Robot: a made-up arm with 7 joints.
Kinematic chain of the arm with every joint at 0, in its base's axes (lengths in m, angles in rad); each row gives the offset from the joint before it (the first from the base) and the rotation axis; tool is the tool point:
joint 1: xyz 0 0 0.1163 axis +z
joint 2: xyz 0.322 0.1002 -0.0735 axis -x
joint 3: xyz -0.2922 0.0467 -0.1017 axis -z
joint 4: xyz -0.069 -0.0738 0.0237 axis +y
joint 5: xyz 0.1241 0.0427 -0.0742 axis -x
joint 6: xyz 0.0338 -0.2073 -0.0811 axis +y
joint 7: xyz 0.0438 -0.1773 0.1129 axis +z
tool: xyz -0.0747 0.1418 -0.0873
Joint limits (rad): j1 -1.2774..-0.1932 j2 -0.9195..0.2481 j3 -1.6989..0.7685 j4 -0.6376..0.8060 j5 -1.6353..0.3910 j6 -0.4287..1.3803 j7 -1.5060..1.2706
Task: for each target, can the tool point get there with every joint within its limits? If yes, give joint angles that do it. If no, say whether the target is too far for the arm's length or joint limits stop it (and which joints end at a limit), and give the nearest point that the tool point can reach.
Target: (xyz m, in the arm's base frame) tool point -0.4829 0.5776 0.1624
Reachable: no: joint limits stop it (at a limit: joint 1, joint 2, joint 3, joint 4) | nearest point -0.2703 0.5951 -0.0901 | short by 0.331 m
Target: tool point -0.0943 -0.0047 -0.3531
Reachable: yes | joints -1.1439 -0.1238 0.4896 0.6289 -0.0019 0.1581 -1.0399
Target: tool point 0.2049 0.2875 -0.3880
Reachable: yes | joints -0.4524 -0.5036 0.4622 -0.1613 -1.3718 -0.2223 0.8563
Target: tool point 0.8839 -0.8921 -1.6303
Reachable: no: too far | nearest point 0.3279 -0.2186 -0.4731 | short by 1.450 m
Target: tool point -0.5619 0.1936 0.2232
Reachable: no: joint limits stop it (at a limit: joint 2, joint 3, joint 4, joint 5, joint 7) | nearest point -0.3038 0.1047 0.1116 | short by 0.295 m
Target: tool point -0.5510 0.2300 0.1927
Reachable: no: joint limits stop it (at a limit: joint 2, joint 3, joint 4, joint 5, joint 7) | nearest point -0.3047 0.1272 0.0894 | short by 0.286 m
